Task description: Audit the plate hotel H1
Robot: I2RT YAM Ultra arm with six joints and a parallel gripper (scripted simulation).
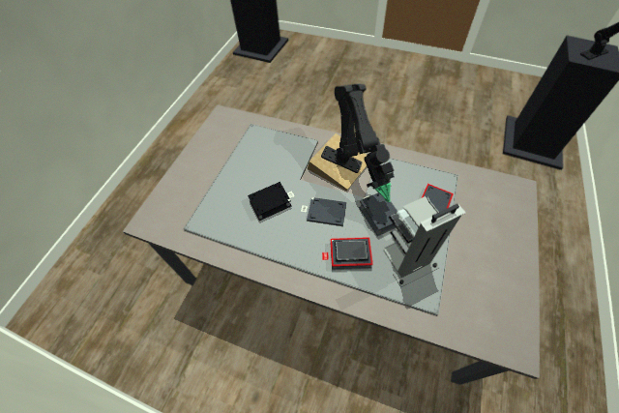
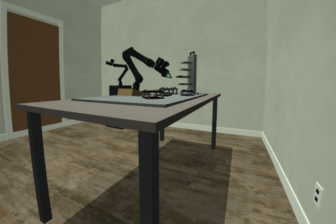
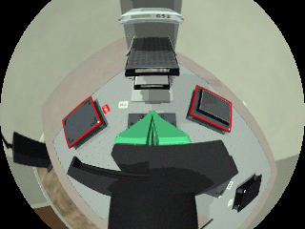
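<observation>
My gripper is now 120 mm to the right of the pale plate labelled G51, 110 mm short of it and 90 mm below it.
</observation>
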